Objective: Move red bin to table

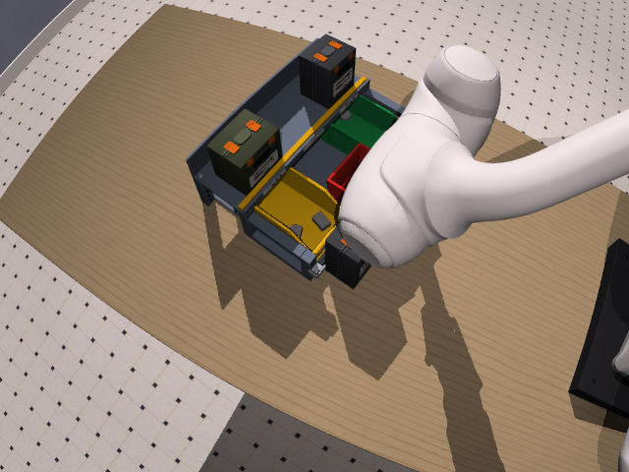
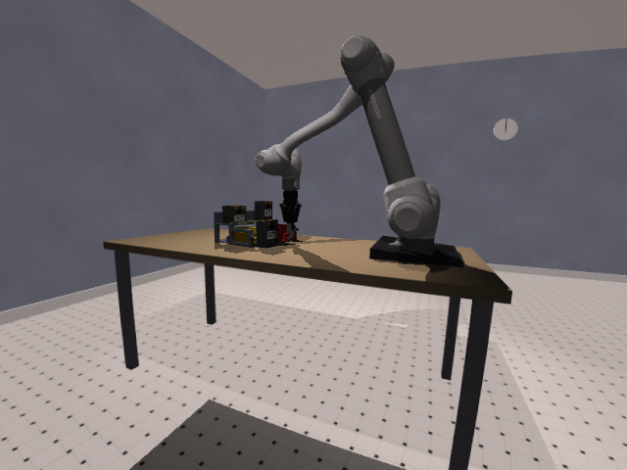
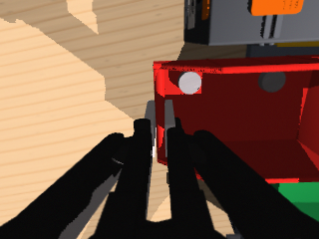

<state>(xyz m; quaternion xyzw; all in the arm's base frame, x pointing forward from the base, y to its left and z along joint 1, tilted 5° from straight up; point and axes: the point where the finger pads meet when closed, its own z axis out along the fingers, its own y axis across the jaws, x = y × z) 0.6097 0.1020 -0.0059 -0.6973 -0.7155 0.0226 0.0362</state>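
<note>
The red open bin is 80 mm ahead of my hand and 20 mm below it. From my hand the other things lie so: green bin (200 mm ahead, 110 mm to the right, 40 mm below); then yellow bin (190 mm ahead, 120 mm to the left, 40 mm below).
</note>
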